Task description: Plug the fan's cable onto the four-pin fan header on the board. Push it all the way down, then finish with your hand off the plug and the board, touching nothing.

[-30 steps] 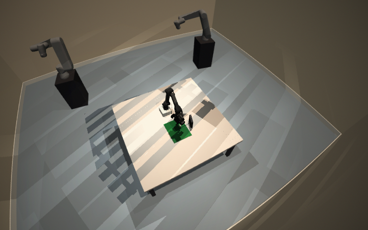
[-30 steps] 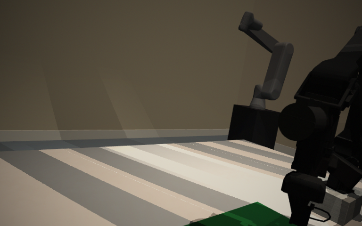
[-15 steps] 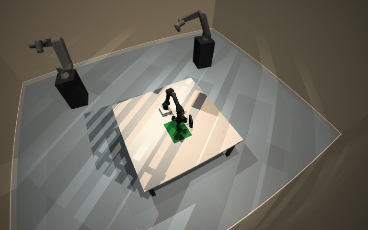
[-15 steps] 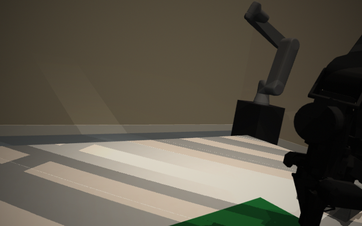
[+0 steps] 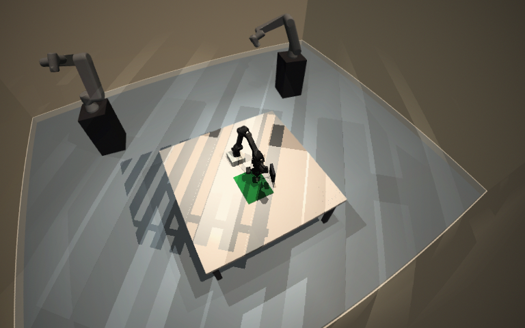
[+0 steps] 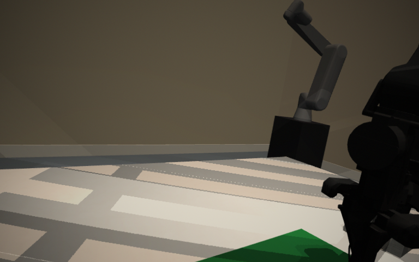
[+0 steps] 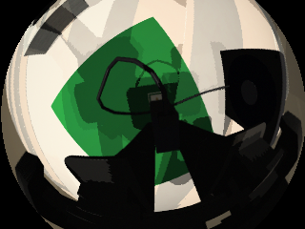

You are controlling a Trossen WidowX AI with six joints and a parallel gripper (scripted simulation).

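Right now the pale four-pin fan header is 6 cm below my gripper tip. Round my gripper tip: green board: 8 cm below, 5 cm to the right, 4 cm ahead; then black fan: 13 cm to the left, 1 cm ahead.
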